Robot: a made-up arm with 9 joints. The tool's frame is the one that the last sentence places. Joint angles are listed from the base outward.
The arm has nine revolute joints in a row. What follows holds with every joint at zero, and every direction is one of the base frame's. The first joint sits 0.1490 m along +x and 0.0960 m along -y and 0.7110 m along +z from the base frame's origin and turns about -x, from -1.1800 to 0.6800 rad. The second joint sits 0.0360 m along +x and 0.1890 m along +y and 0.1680 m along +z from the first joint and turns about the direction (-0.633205, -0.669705, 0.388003), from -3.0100 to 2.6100 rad. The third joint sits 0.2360 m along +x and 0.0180 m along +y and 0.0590 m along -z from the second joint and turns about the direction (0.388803, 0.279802, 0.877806), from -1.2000 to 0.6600 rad. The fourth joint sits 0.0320 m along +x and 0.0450 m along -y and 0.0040 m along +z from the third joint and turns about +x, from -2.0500 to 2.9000 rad. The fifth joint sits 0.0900 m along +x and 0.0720 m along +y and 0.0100 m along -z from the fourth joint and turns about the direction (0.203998, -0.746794, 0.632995), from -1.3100 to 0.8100 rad. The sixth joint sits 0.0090 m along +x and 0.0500 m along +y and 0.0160 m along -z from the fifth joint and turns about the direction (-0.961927, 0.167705, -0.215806), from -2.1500 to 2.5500 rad. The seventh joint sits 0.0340 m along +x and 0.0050 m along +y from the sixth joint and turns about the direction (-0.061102, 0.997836, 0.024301), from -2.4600 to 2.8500 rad. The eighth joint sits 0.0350 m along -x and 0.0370 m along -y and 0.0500 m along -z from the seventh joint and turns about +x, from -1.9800 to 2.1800 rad. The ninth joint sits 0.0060 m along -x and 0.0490 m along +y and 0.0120 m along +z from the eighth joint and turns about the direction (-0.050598, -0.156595, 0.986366), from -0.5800 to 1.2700 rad. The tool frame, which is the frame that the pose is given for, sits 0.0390 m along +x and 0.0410 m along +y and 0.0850 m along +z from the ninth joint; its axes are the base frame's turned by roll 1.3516, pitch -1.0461 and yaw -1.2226 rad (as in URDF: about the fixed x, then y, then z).
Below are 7 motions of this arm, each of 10 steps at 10 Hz.
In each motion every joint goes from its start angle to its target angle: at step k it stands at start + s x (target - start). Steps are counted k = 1, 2, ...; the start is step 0. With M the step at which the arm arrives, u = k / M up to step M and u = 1 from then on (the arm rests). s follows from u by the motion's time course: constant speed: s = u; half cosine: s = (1 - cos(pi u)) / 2; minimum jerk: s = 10 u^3 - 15 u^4 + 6 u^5.
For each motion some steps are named. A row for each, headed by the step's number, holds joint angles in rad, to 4 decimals.
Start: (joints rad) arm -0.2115 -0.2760 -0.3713 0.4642 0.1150 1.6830 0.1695 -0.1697 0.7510
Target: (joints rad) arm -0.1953 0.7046 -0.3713 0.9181 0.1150 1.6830 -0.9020 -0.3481 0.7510
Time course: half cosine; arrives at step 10
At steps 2, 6, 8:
2: -0.2100 -0.1824 -0.3713 0.5075 0.1150 1.6830 0.0672 -0.1867 0.7510
6: -0.2009 0.3658 -0.3713 0.7613 0.1150 1.6830 -0.5318 -0.2865 0.7510
8: -0.1968 0.6110 -0.3713 0.8748 0.1150 1.6830 -0.7997 -0.3311 0.7510

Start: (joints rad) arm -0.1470 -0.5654 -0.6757 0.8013 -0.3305 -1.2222 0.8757 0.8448 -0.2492
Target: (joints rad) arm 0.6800 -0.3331 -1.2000 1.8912 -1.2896 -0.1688 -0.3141 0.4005 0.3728
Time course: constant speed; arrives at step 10
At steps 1, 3, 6, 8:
1: -0.0643 -0.5422 -0.7281 0.9103 -0.4264 -1.1169 0.7567 0.8004 -0.1870
3: 0.1011 -0.4957 -0.8330 1.1283 -0.6182 -0.9062 0.5188 0.7115 -0.0626
6: 0.3492 -0.4260 -0.9903 1.4552 -0.9060 -0.5902 0.1618 0.5782 0.1240
8: 0.5146 -0.3796 -1.0951 1.6732 -1.0978 -0.3795 -0.0761 0.4894 0.2484

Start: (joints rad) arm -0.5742 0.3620 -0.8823 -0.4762 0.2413 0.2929 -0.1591 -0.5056 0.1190
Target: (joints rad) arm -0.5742 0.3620 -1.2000 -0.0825 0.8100 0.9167 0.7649 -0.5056 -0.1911
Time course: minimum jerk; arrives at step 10
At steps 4, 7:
4: -0.5742 0.3620 -0.9832 -0.3512 0.4218 0.4909 0.1342 -0.5056 0.0206
7: -0.5742 0.3620 -1.1482 -0.1467 0.7173 0.8150 0.6142 -0.5056 -0.1405

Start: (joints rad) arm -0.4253 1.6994 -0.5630 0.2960 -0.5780 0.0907 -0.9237 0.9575 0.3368
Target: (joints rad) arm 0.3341 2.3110 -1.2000 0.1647 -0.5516 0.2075 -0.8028 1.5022 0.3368
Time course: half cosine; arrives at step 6
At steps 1, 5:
1: -0.3744 1.7404 -0.6057 0.2872 -0.5762 0.0985 -0.9156 0.9940 0.3368
5: 0.2832 2.2700 -1.1573 0.1735 -0.5534 0.1997 -0.8109 1.4657 0.3368

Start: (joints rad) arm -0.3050 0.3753 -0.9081 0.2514 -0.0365 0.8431 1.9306 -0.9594 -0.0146
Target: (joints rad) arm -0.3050 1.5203 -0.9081 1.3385 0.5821 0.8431 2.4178 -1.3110 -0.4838
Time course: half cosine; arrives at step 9
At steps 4, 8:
4: -0.3050 0.8484 -0.9081 0.7006 0.2191 0.8431 2.1319 -1.1047 -0.2085
8: -0.3050 1.4858 -0.9081 1.3057 0.5634 0.8431 2.4031 -1.3004 -0.4697

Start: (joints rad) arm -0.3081 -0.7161 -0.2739 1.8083 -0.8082 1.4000 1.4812 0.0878 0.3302
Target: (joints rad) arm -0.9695 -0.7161 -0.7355 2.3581 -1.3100 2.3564 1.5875 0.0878 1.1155
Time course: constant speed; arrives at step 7
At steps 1, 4, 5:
1: -0.4026 -0.7161 -0.3398 1.8868 -0.8799 1.5366 1.4964 0.0878 0.4424
4: -0.6860 -0.7161 -0.5377 2.1225 -1.0949 1.9465 1.5419 0.0878 0.7789
5: -0.7805 -0.7161 -0.6036 2.2010 -1.1666 2.0831 1.5571 0.0878 0.8911

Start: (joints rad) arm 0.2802 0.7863 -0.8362 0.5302 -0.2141 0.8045 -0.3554 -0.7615 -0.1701
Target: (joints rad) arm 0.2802 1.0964 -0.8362 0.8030 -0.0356 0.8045 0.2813 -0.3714 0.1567
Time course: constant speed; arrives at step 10
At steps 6, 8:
6: 0.2802 0.9724 -0.8362 0.6939 -0.1070 0.8045 0.0266 -0.5274 0.0260
8: 0.2802 1.0344 -0.8362 0.7484 -0.0713 0.8045 0.1540 -0.4494 0.0913

